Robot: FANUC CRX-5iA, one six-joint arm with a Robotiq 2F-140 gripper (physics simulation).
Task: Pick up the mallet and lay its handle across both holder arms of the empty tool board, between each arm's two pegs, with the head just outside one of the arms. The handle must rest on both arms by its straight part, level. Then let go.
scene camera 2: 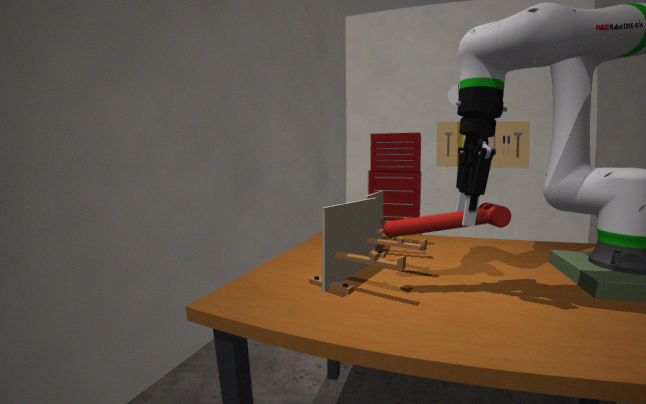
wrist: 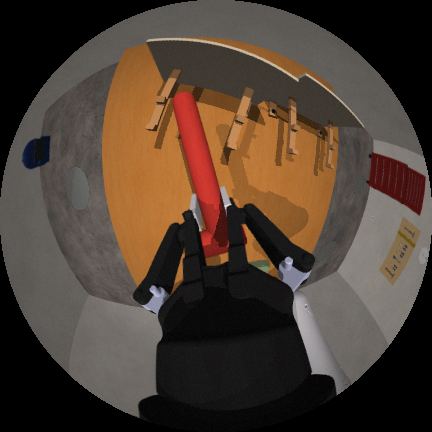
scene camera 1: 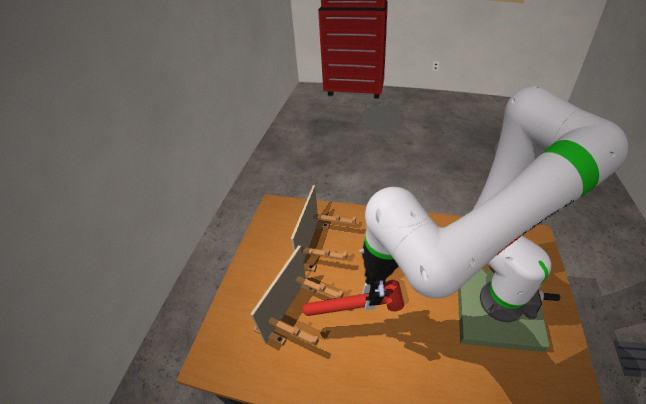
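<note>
The red mallet [scene camera 1: 335,304] [scene camera 2: 430,223] [wrist: 197,155] is in the air above the table. My gripper [scene camera 1: 370,300] [scene camera 2: 466,215] [wrist: 209,197] is shut on its handle close to the head. The handle's free end points toward the near tool board [scene camera 1: 282,295] [scene camera 2: 350,240] [wrist: 215,67] and looks lower than the head in scene camera 2. In the wrist view, that end shows between the board's left arm [wrist: 162,102] and right arm [wrist: 240,120]; the handle runs roughly along the arms' direction, not across them. Neither arm bears a tool.
A second tool board [scene camera 1: 305,220] [wrist: 325,100] with two pegged arms stands beside the first, farther back, also bearing no tool. The green robot base block [scene camera 1: 505,335] [scene camera 2: 620,285] is at the right of the wooden table [scene camera 1: 350,367] [scene camera 2: 450,340]. A red cabinet [scene camera 1: 352,50] [scene camera 2: 395,155] stands behind.
</note>
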